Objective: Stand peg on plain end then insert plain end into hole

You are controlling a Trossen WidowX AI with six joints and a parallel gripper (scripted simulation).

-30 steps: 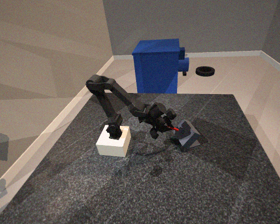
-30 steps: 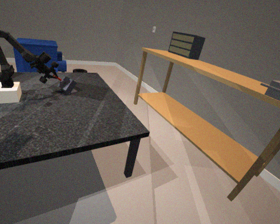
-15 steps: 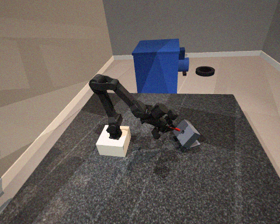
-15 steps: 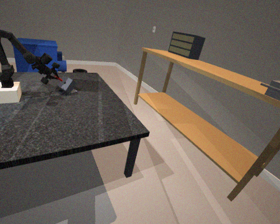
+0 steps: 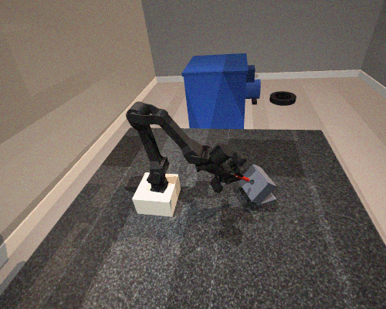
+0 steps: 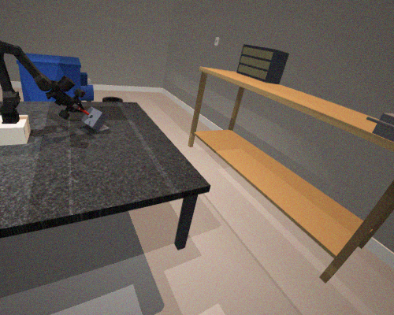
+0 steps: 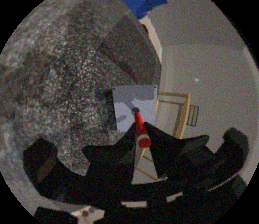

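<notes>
Right now the grey sloped panel is 6 cm ahead of my gripper tip, 4 cm to the left of it and 6 cm below it. Also, from my gripper tip: red peg 1 cm behind, 1 cm to the right, 1 cm above.
</notes>
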